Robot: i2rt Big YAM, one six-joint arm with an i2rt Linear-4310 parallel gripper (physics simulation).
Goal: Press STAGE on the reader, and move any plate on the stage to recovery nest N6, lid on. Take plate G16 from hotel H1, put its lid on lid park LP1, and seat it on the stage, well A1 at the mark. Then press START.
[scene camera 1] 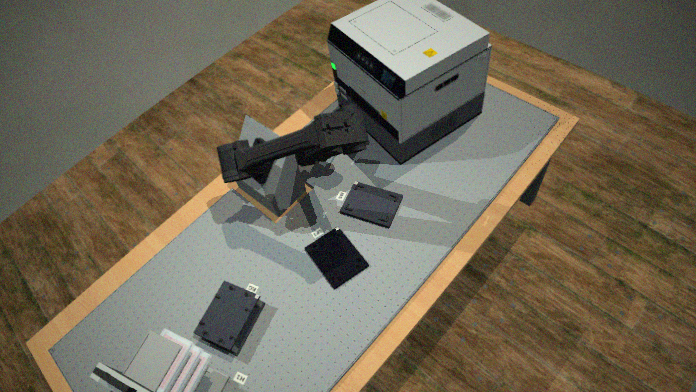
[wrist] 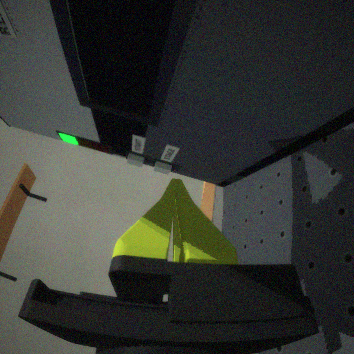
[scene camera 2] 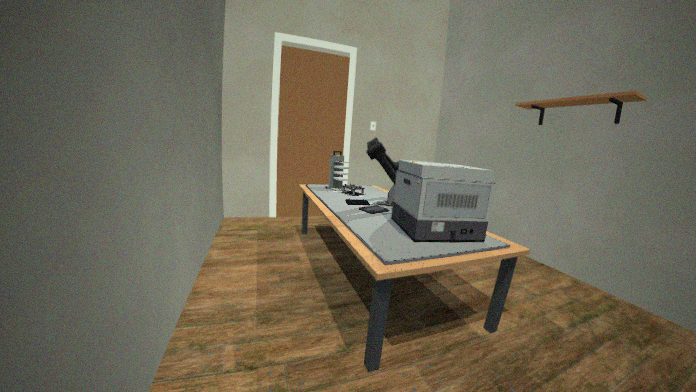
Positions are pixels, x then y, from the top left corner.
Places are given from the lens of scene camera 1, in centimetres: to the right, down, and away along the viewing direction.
LP1 pad (scene camera 1: 333, 253): -4, 17, 131
